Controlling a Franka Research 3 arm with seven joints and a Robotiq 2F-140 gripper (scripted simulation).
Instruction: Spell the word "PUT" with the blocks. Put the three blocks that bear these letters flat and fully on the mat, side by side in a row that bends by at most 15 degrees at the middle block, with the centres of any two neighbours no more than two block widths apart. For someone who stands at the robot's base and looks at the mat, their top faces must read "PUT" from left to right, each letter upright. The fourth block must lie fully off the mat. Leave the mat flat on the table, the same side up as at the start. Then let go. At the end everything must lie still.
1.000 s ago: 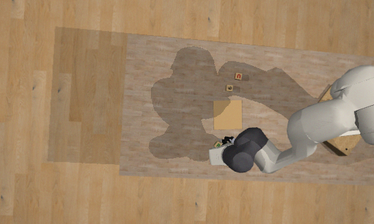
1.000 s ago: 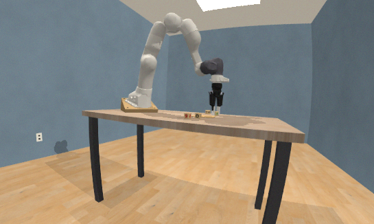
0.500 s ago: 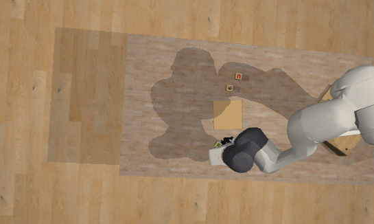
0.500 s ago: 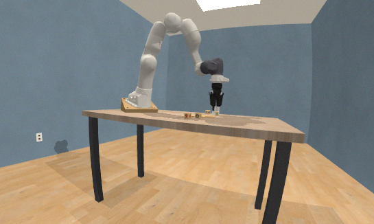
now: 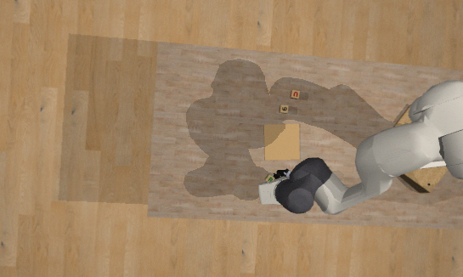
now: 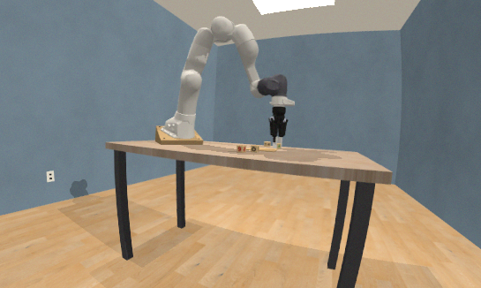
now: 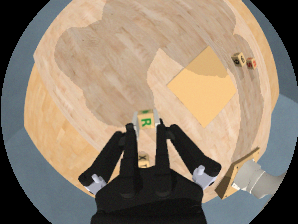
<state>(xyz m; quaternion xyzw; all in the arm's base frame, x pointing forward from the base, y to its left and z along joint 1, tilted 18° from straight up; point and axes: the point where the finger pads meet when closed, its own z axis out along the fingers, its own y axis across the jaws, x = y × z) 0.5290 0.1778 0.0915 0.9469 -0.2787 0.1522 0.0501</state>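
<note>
The T block lies 80 mm behind my hand, 90 mm to the left of it and 20 mm below it. Also, from my hand: green P block: 20 mm below; block marked 6: 40 mm behind, 280 mm to the right, 20 mm below; tan mat: 40 mm behind, 150 mm to the right, 30 mm below.
</note>
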